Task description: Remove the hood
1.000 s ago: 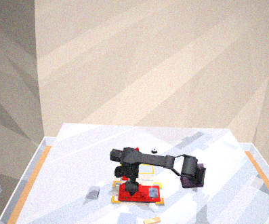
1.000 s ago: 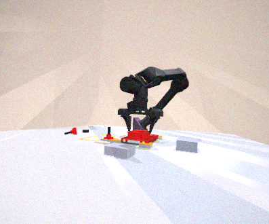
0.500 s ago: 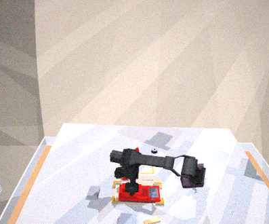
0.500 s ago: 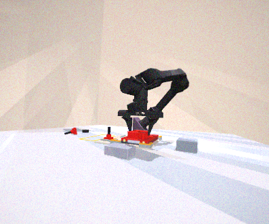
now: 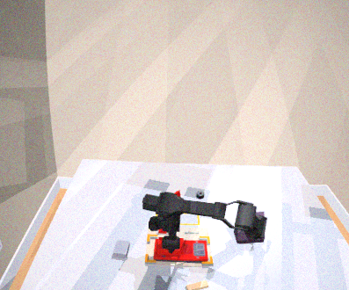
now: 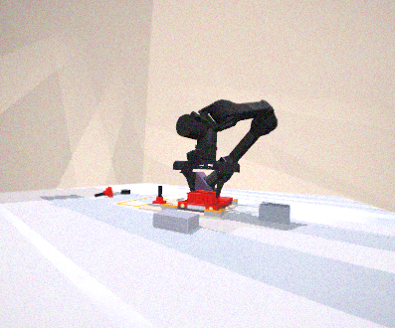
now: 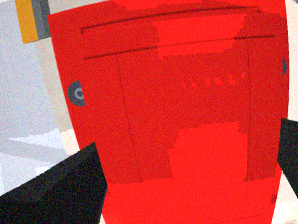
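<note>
Now: gripper tip 20 mm short of the black peg and 130 mm to the left of it. Round my gripper tip: tan block: 80 mm behind, 180 mm to the left, 30 mm below; then black wheel: 180 mm behind, 390 mm to the right, 30 mm below; then hood: right at my gripper tip.
</note>
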